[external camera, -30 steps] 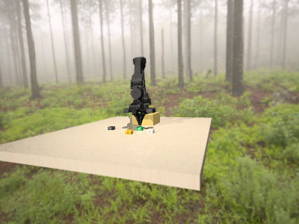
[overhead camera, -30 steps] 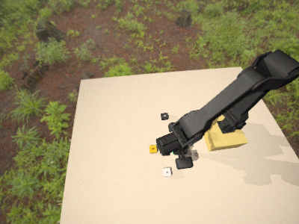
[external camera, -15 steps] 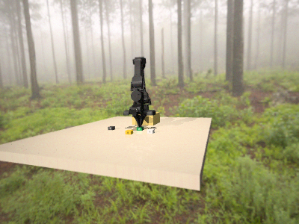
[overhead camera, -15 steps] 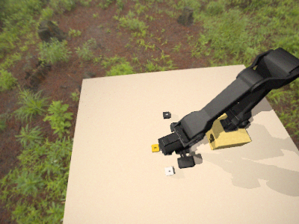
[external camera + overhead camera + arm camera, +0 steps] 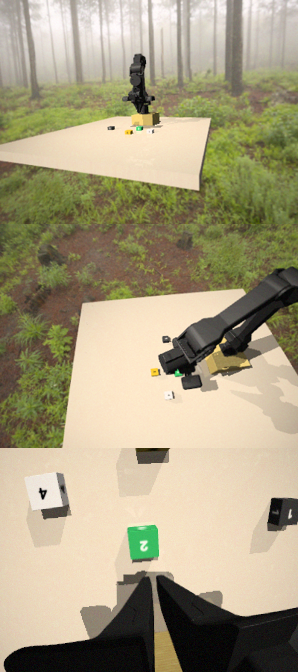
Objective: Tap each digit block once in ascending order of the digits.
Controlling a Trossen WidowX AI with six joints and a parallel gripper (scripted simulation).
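Now: gripper tip 60 mm short of the white block, 90 mm to the right of it and 90 mm above it. From my gripper tip the other things lie so: black block (10 mm ahead, 180 mm to the right, 90 mm below); green block (90 mm below); yellow block (100 mm ahead, 20 mm to the right, 90 mm below).
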